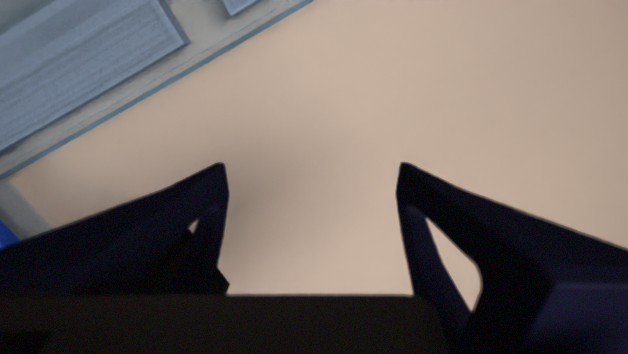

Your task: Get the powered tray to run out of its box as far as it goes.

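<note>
My arm4 gripper [312, 165] is open, with bare tabletop between its two dark fingertips. A long blue-grey bar [100, 65] lies in a pale blue see-through channel [207, 27] that runs slantwise across the upper left. A gap in the bar's edge shows near the top, with another part of the blue-grey piece [239, 4] beyond it. The fingers are apart from the bar and the channel. A bright blue piece [6, 237] shows in part at the left edge, partly hidden by the left finger. I cannot make out the powered tray or its box. The other three grippers do not show.
A pale grey-blue strip [21, 212] runs from below the channel towards the left finger, beside the bright blue piece. The beige tabletop [475, 100] lies under the gripper. The channel's near edge slants from the left edge up to the top.
</note>
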